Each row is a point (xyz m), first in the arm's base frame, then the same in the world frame.
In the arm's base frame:
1: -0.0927 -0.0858 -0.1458
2: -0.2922 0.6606 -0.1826
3: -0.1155 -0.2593 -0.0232
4: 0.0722 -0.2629 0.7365
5: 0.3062 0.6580 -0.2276
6: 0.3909 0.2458 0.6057
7: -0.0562 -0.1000 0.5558
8: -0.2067 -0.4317 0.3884
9: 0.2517 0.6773 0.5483
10: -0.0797 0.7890 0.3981
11: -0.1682 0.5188 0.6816
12: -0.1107 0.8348 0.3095
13: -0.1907 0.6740 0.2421
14: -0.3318 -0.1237 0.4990
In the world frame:
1: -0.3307 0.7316 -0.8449
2: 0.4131 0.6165 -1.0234
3: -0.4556 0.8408 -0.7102
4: -0.3664 0.8044 0.0664
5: 0.1914 0.0680 -0.9230
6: -0.0410 0.2960 -0.0481
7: -0.2103 0.8261 -0.1591
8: -0.4952 1.0618 -0.3139
9: 0.3898 0.2448 -0.1917
10: 0.5768 0.4754 -0.4299
11: 0.4202 0.7096 -0.1438
12: 0.6110 0.4703 -0.5285
13: 0.4782 0.5933 -0.5920
14: -0.1471 1.0749 -0.2767

